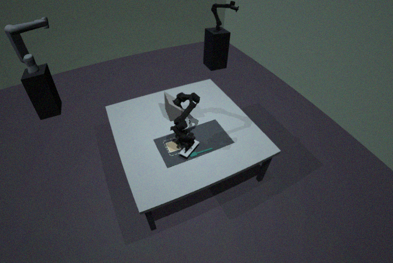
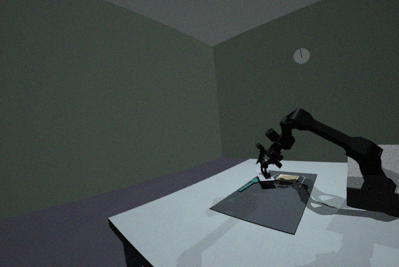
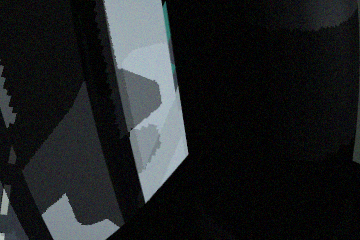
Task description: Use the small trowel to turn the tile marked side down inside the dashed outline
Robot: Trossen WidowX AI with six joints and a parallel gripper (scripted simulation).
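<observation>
The teal trowel lies 2 cm ahead of my gripper tip, 6 cm to the left of it and 9 cm below it. The rest, counted from my gripper tip: dark mat: 12 cm behind, 8 cm to the left, 11 cm below; tile: 13 cm behind, 10 cm to the right, 9 cm below.
</observation>
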